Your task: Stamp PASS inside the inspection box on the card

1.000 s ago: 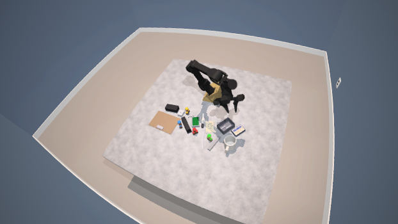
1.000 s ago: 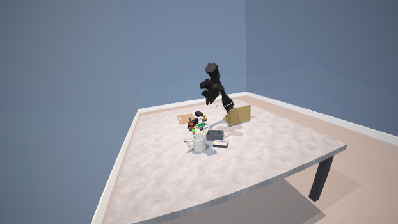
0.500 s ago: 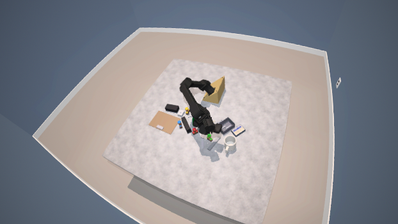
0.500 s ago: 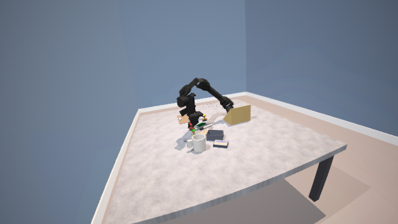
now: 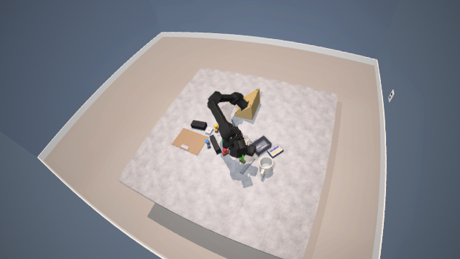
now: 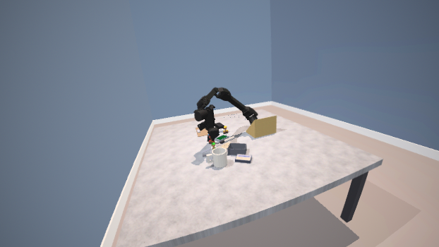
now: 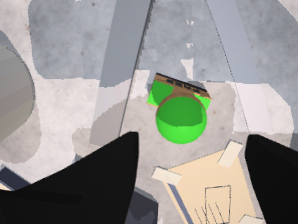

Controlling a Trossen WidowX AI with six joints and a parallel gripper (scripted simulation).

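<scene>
My gripper tip is 7 cm above the green stamp. Also, from my gripper tip: red stamp 12 cm to the right, 7 cm below, 4 cm behind; white mug 16 cm to the left, 5 cm below, 4 cm ahead; cream card 11 cm behind, 9 cm below, 2 cm to the right.
</scene>
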